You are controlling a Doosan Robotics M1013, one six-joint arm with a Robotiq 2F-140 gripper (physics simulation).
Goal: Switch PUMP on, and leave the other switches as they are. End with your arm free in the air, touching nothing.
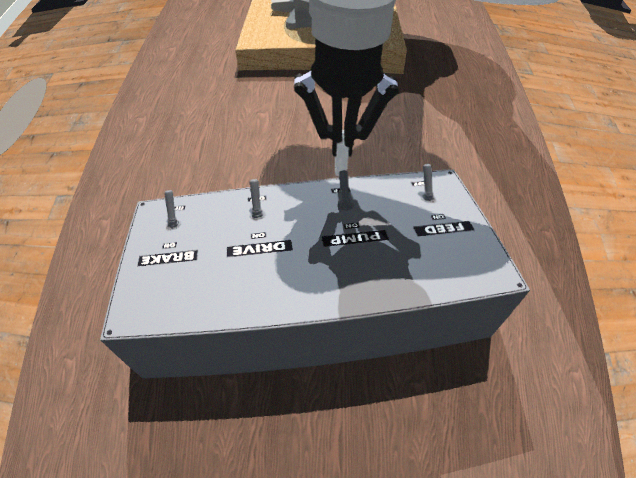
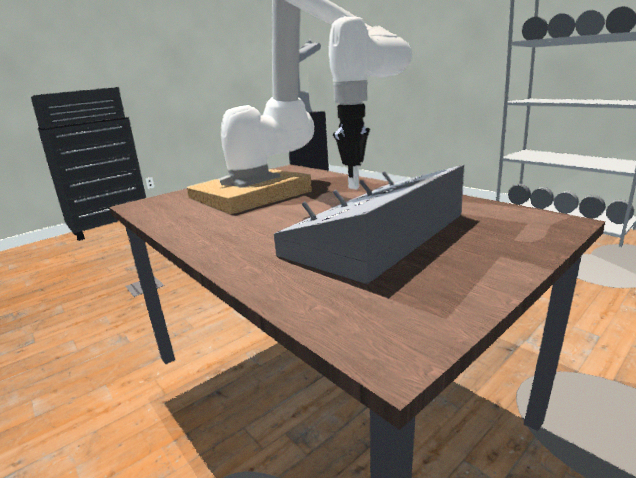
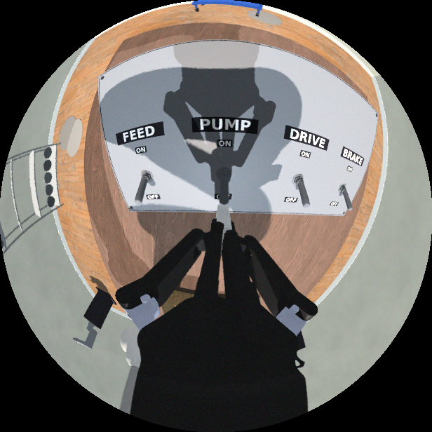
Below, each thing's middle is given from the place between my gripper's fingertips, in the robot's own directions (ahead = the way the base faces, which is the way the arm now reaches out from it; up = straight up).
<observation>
Right now my hand is 13 cm short of the grey switch box (image 1: 309,280), 4 cm to the left of it and 2 cm above it.
</observation>
